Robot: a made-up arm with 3 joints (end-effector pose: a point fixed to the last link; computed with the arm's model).
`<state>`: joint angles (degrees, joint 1 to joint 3).
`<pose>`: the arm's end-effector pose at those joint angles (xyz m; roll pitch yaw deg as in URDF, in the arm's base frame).
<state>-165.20 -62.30 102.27</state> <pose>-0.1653 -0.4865 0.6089 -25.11 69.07 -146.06</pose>
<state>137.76 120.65 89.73</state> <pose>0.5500 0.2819 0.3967 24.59 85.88 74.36</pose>
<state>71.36 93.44 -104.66</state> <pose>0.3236 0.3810 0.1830 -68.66 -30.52 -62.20</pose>
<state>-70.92 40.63 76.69</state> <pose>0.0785 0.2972 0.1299 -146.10 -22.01 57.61</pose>
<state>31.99 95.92 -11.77</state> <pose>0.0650 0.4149 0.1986 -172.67 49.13 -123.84</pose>
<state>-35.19 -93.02 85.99</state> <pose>0.0827 -0.5954 0.2921 112.87 -13.19 -26.24</pose>
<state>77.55 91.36 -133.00</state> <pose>0.3736 0.3725 0.2338 -38.99 -54.63 -86.07</pose>
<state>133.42 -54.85 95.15</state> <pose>0.0804 -0.4474 0.8614 -47.96 4.19 -176.18</pose>
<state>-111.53 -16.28 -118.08</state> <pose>-0.2571 -0.0646 0.1132 111.00 -57.40 -59.80</pose>
